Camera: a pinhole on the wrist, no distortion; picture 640 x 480 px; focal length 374.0 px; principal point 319.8 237.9 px. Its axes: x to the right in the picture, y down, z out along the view. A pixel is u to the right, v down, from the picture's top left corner.
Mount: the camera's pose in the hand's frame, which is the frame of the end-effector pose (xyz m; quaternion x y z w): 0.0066 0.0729 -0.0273 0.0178 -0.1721 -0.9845 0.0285
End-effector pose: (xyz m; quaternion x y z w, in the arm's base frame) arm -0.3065 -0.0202 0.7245 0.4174 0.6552 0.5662 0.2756
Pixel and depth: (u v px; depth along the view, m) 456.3 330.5 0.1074
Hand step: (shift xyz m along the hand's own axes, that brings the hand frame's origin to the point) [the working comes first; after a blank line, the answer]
In the camera's frame: 0.0392 0.0266 0.1074

-0.0360 0.0818 0.0817
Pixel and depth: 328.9 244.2 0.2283
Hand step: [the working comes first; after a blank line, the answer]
In the camera's frame: 0.0056 0.0038 0.2283

-0.0090 0.1461 0.1885
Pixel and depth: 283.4 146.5 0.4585
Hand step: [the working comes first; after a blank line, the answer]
In the camera's frame: -0.0446 -0.1121 0.4585

0.0250 0.3358 0.3668
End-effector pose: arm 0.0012 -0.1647 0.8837 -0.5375 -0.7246 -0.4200 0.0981
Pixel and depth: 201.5 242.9 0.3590
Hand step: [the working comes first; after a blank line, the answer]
In the camera's frame: -0.1136 0.0048 0.3590

0.1040 0.1968 0.3147
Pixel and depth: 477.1 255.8 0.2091
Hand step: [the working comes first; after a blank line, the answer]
In the camera's frame: 0.0879 0.0100 0.2091

-0.0900 0.1287 0.1705
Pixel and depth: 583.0 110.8 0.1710
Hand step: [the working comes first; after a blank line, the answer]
In the camera's frame: 0.1203 -0.0581 0.1710

-0.1240 0.1778 0.1107
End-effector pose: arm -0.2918 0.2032 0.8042 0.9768 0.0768 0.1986 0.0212
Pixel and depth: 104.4 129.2 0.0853
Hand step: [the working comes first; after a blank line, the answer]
In the camera's frame: -0.0491 -0.0248 0.0853

0.0506 0.1281 0.0457
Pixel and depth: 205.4 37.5 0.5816
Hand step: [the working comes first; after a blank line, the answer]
In the camera's frame: -0.1779 -0.3116 0.5816

0.1424 0.5731 0.4180
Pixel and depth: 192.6 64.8 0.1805
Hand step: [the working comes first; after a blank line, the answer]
In the camera's frame: -0.0614 -0.0835 0.1805

0.0556 0.2162 0.1155
